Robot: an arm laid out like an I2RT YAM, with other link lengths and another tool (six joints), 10 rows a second.
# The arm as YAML. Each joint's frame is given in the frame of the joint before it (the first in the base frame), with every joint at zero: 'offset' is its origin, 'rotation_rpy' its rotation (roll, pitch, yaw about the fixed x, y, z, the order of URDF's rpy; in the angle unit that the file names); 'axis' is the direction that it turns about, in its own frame. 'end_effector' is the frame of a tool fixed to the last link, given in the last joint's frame.
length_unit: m
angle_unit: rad
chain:
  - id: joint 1
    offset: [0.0, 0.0, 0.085]
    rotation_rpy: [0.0, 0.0, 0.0]
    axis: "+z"
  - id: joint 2
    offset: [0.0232, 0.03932, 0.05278]
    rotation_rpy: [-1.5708, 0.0, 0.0]
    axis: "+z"
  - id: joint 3
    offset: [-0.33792, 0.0, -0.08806]
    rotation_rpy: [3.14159, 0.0, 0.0]
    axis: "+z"
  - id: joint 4
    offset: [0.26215, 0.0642, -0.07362]
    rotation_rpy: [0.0, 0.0, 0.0]
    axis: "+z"
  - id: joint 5
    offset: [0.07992, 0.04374, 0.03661]
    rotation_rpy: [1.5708, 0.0, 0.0]
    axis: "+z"
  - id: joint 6
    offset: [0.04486, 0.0, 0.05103]
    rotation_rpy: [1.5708, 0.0, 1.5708]
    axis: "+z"
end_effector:
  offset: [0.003, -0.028, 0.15]
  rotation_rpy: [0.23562, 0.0, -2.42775]
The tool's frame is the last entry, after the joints.
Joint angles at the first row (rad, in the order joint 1, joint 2, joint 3, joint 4, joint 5, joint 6):
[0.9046 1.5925 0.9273 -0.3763 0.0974 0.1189]
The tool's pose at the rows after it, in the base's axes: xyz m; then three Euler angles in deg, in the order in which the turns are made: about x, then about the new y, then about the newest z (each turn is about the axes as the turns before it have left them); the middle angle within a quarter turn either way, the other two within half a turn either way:
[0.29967, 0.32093, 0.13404, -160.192, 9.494, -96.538]
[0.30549, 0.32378, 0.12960, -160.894, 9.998, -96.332]
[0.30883, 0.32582, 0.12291, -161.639, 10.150, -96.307]
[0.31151, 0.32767, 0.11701, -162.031, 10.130, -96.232]
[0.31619, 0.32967, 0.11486, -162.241, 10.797, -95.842]
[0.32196, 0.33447, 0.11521, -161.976, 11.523, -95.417]
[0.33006, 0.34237, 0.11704, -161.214, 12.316, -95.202]
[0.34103, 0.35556, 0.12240, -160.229, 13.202, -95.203]
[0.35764, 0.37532, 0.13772, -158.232, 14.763, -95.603]
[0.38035, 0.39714, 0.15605, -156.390, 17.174, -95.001]
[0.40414, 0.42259, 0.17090, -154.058, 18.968, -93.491]
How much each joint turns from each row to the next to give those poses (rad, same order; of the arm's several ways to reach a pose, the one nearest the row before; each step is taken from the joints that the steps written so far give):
[-0.0008 0.0214 0.0013 0.0236 0.0000 -0.0010]
[-0.0003 0.0261 0.0115 0.0100 0.0141 -0.0013]
[0.0010 0.0243 0.0035 0.0124 0.0096 -0.0031]
[-0.0009 0.0202 0.0016 0.0132 0.0032 -0.0015]
[0.0002 0.0157 0.0058 0.0129 0.0124 0.0046]
[0.0010 0.0169 0.0144 0.0123 0.0094 0.0083]
[-0.0013 0.0221 0.0226 0.0171 0.0040 0.0054]
[0.0009 0.0313 0.0468 0.0063 0.0038 0.0047]
[-0.0006 0.0341 0.0779 -0.0007 0.0027 0.0015]
[-0.0002 0.0491 0.1052 -0.0098 0.0196 0.0172]
[-0.0001 0.0672 0.1219 -0.0122 0.0099 0.0387]

